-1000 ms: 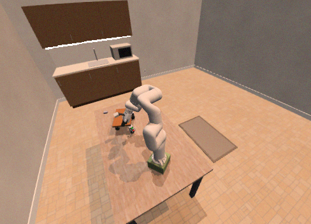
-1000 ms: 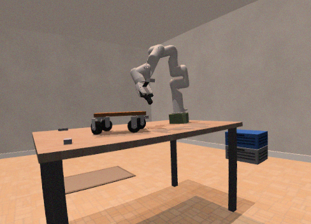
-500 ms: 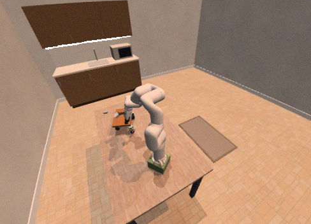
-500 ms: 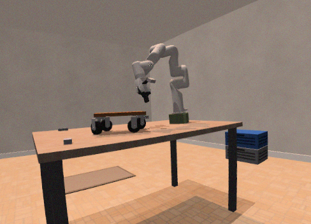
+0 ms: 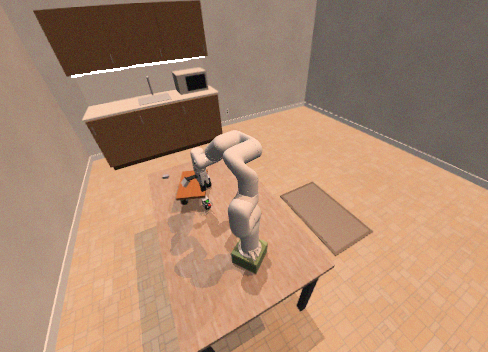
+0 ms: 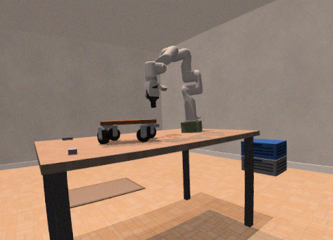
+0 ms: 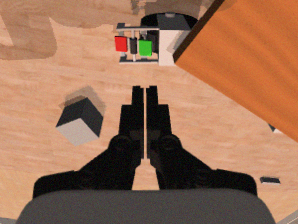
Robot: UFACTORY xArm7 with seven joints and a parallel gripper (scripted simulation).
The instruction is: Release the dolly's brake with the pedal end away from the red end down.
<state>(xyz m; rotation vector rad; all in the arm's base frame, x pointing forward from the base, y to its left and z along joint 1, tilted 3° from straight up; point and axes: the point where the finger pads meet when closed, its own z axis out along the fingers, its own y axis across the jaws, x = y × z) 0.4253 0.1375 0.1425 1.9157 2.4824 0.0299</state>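
The brake pedal is 1 cm behind my hand, 1 cm to the right of it and 14 cm below it.
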